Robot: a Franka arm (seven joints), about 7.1 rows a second.
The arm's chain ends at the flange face. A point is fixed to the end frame.
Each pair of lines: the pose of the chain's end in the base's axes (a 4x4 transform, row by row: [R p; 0 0 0 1], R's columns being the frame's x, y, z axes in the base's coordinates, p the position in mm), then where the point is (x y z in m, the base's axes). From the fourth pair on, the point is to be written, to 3 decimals.
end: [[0.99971, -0.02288, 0.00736, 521.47], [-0.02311, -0.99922, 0.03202, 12.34], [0.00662, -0.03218, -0.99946, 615.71], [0, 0, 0, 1]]
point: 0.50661 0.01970 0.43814
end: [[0.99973, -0.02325, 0.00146, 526.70], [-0.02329, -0.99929, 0.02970, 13.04], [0.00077, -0.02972, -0.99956, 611.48], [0, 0, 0, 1]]
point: 0.51079 0.01999 0.43398
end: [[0.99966, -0.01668, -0.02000, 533.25], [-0.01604, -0.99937, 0.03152, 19.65], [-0.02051, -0.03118, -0.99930, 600.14], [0, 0, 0, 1]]
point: 0.51353 0.02681 0.42304
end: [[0.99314, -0.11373, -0.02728, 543.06], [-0.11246, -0.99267, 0.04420, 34.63], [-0.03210, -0.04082, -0.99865, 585.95], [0, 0, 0, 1]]
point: 0.522 0.046 0.409
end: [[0.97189, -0.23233, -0.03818, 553.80], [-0.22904, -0.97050, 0.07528, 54.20], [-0.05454, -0.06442, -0.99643, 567.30], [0, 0, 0, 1]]
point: 0.532 0.073 0.391
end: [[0.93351, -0.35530, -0.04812, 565.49], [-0.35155, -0.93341, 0.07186, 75.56], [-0.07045, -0.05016, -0.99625, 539.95], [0, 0, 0, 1]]
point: 0.542 0.095 0.364
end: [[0.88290, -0.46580, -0.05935, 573.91], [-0.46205, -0.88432, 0.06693, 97.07], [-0.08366, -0.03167, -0.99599, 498.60], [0, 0, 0, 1]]
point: 0.550 0.118 0.323
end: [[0.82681, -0.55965, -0.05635, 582.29], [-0.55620, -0.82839, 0.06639, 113.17], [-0.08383, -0.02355, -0.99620, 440.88], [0, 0, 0, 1]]
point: 0.560 0.135 0.265
